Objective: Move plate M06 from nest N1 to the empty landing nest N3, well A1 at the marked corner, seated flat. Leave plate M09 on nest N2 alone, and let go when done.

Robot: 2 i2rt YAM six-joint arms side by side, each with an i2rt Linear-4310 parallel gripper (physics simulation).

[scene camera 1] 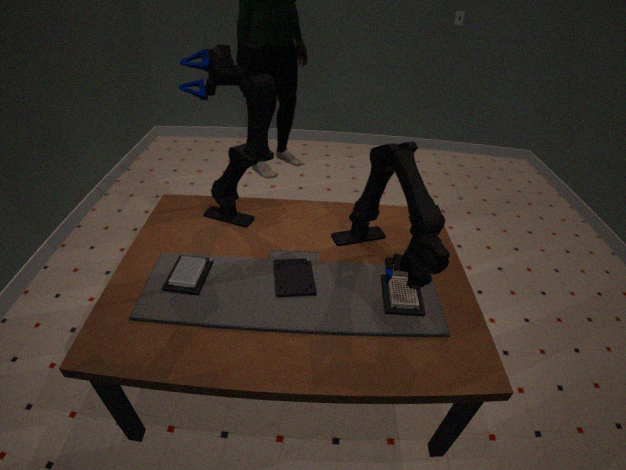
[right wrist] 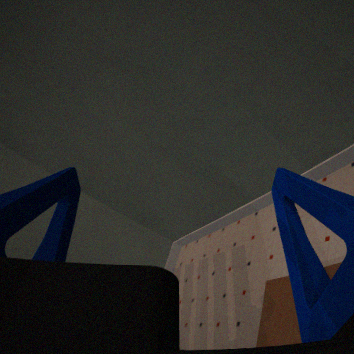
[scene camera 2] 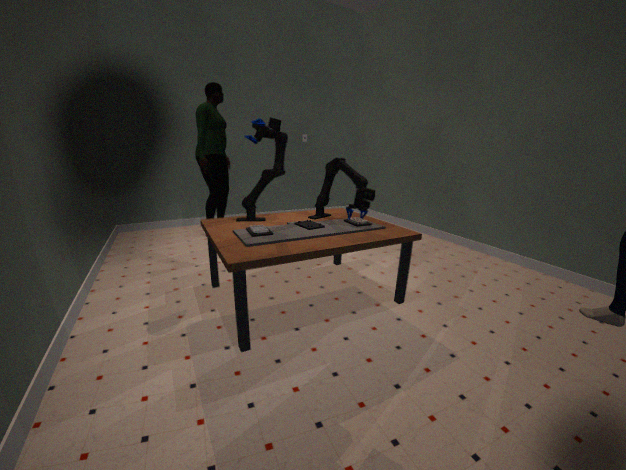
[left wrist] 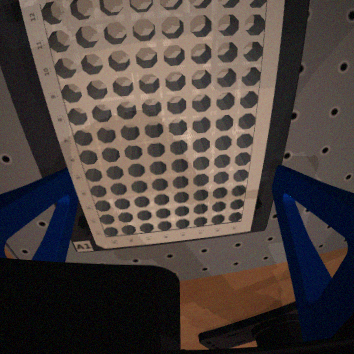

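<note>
A cream well plate (scene camera 1: 404, 297) (scene camera 2: 359, 221) (left wrist: 164, 117) sits in the dark nest (scene camera 1: 404, 311) (left wrist: 290, 100) at the right; an A1 tag (left wrist: 83, 246) marks a nest corner in the left wrist view. My left gripper (scene camera 1: 407, 279) (scene camera 2: 356, 218) (left wrist: 175, 176) is open, its fingers either side of the plate's A1 end. The empty dark nest (scene camera 1: 294, 277) (scene camera 2: 309, 224) is in the middle. A white plate (scene camera 1: 188, 271) (scene camera 2: 259, 230) sits in the left nest. The plates' and nests' names are not legible. My right gripper (scene camera 1: 180, 75) (scene camera 2: 249, 129) (right wrist: 175, 178) is open, empty and raised high.
The nests stand on a grey perforated board (scene camera 1: 242, 308) (scene camera 2: 283, 237) on a wooden table (scene camera 1: 283, 361) (scene camera 2: 225, 247). Both arm bases (scene camera 1: 228, 216) (scene camera 1: 358, 236) are behind the board. A person in green (scene camera 1: 267, 25) (scene camera 2: 211, 129) stands behind the table.
</note>
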